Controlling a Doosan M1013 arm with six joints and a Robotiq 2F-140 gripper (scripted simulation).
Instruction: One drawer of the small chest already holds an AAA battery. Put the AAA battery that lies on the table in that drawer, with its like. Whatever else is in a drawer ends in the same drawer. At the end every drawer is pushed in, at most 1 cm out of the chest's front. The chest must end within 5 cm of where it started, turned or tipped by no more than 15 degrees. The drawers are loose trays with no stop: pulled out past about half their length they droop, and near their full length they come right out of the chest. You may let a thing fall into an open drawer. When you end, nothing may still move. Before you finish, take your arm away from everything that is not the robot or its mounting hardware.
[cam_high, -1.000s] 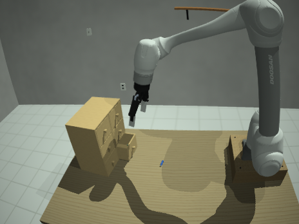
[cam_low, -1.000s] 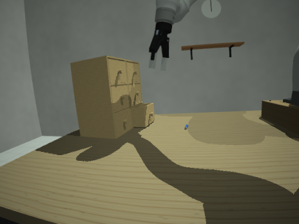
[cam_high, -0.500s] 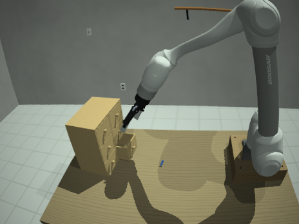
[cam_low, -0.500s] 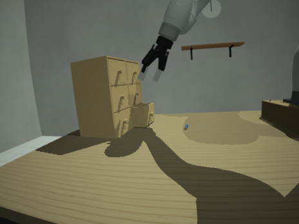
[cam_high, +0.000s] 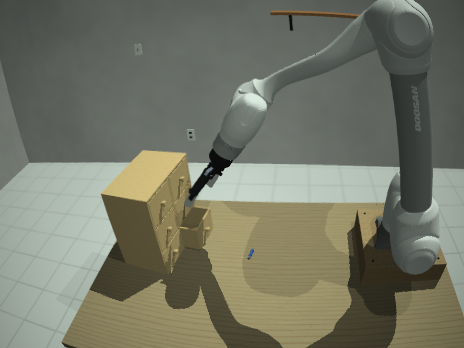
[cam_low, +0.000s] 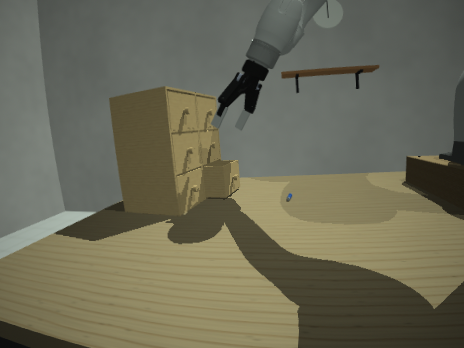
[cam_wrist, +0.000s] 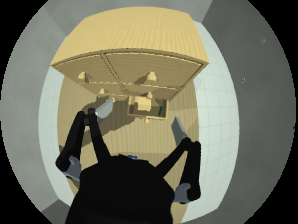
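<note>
Right now the blue AAA battery is 19 cm behind my hand, 3 cm to the left of it and 22 cm below it.
</note>
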